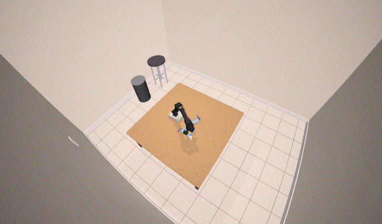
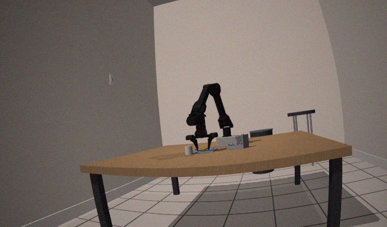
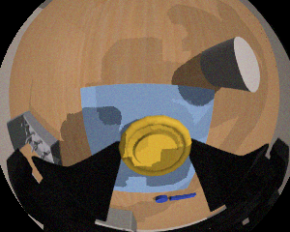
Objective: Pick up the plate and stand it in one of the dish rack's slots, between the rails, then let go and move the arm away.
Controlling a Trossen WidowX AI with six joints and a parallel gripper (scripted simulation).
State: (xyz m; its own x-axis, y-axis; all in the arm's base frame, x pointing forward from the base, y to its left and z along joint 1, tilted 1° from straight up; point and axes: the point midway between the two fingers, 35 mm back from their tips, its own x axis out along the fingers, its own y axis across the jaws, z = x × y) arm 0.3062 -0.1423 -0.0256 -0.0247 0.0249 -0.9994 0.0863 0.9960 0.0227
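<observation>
The grey dish rack lies 21 cm to the left of my gripper tip and 1 cm above it. Also, from my gripper tip: white cup (7 cm to the right, 7 cm ahead, 2 cm above); then blue spoon (14 cm behind, 3 cm to the right, 1 cm below); then small yellow plate (1 cm above).
</observation>
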